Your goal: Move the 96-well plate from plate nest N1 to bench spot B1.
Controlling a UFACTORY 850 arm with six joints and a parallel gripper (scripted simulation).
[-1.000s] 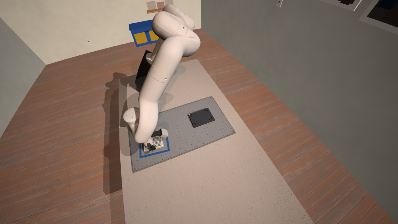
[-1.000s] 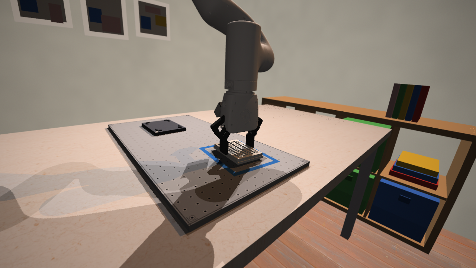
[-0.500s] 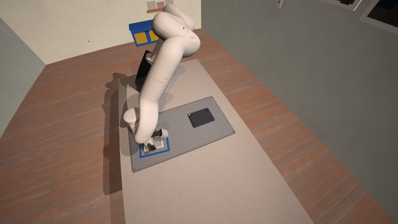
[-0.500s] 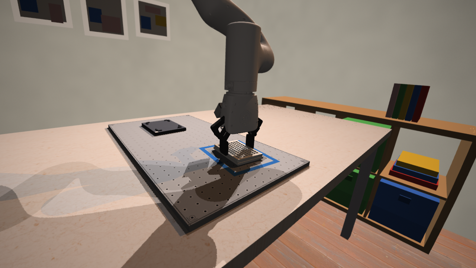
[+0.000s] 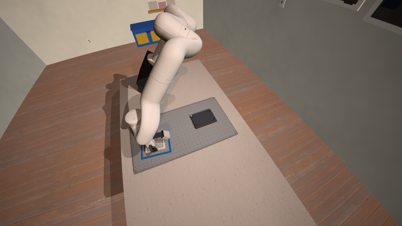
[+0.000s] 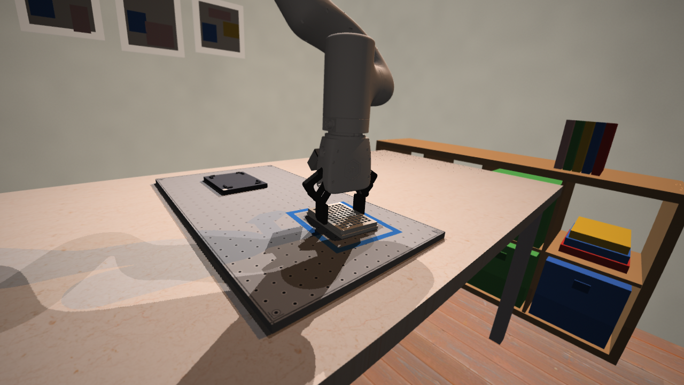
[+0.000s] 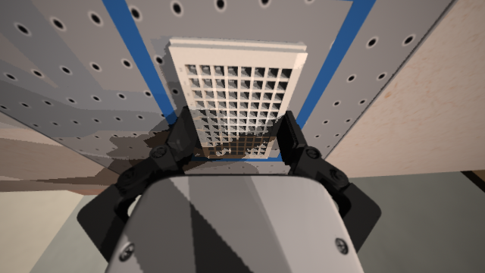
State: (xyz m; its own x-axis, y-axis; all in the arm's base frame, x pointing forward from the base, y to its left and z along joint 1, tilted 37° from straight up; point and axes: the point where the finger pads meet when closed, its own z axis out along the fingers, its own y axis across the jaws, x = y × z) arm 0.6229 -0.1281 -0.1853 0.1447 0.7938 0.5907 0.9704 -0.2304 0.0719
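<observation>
Now: hand 1 cm above the white 96-well plate. Also, from my hand: black plate nest N1: 6 cm behind, 37 cm to the left, 1 cm below.
</observation>
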